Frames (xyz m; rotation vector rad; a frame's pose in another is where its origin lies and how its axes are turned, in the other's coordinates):
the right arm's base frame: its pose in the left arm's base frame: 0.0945 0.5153 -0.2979 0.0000 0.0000 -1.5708
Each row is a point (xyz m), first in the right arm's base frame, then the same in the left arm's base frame.
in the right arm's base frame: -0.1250 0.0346 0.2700
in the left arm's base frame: 0.1291 0.6403 -0.0279
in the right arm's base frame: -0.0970 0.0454 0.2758
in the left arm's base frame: 0.1399 0.6123 -0.0221
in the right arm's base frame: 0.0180 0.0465 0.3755
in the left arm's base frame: 0.1410 0.4973 0.0776
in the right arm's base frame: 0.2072 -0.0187 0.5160
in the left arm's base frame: 0.0758 0.3081 0.2181
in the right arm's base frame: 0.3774 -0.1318 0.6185
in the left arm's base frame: -0.0373 0.1379 0.3206
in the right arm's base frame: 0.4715 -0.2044 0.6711
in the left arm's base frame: -0.1099 0.0438 0.3732
